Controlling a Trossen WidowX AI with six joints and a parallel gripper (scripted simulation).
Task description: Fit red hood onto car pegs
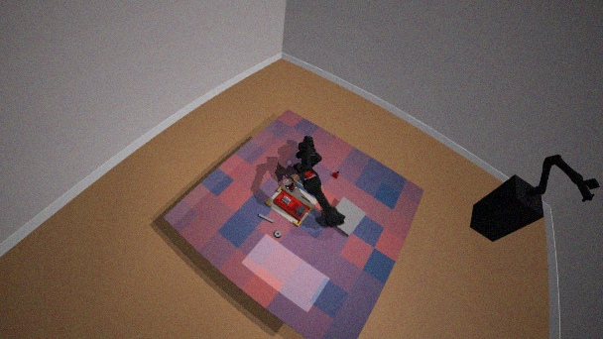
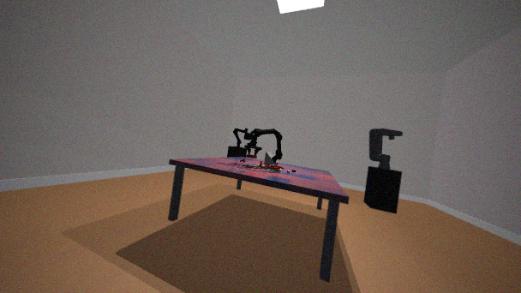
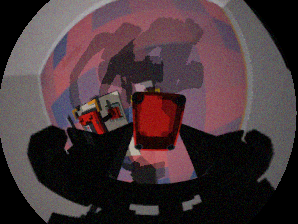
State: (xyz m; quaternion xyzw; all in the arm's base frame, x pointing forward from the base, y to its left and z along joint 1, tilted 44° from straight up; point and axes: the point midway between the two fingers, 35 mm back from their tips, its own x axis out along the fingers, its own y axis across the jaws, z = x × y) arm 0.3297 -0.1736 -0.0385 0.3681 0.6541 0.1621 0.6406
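Right now the red hood is 10 mm below my gripper tip. Also, from my gripper tip: thin grey stick 390 mm to the left, 90 mm below, 20 mm ahead.
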